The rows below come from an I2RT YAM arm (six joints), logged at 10 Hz.
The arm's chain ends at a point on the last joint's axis. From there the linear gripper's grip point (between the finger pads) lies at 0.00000 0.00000 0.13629 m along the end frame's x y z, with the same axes.
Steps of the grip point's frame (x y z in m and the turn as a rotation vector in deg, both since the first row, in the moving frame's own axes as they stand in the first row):
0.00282 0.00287 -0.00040 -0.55 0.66 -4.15
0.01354 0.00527 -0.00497 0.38 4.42 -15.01
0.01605 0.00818 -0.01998 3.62 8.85 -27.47
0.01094 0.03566 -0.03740 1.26 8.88 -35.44
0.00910 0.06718 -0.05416 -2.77 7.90 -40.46
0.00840 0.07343 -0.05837 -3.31 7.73 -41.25
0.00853 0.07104 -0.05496 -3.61 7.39 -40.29
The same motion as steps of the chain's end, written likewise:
0.00120 0.00162 -0.00038 -0.55 0.66 -4.15
0.00327 0.00753 -0.00456 0.38 4.42 -15.01
-0.00209 0.02136 -0.01812 3.62 8.85 -27.47
-0.00788 0.04477 -0.03579 1.26 8.88 -35.44
-0.01033 0.06750 -0.05277 -2.77 7.90 -40.46
-0.01109 0.07257 -0.05697 -3.31 7.73 -41.25
-0.01047 0.06909 -0.05362 -3.61 7.39 -40.29

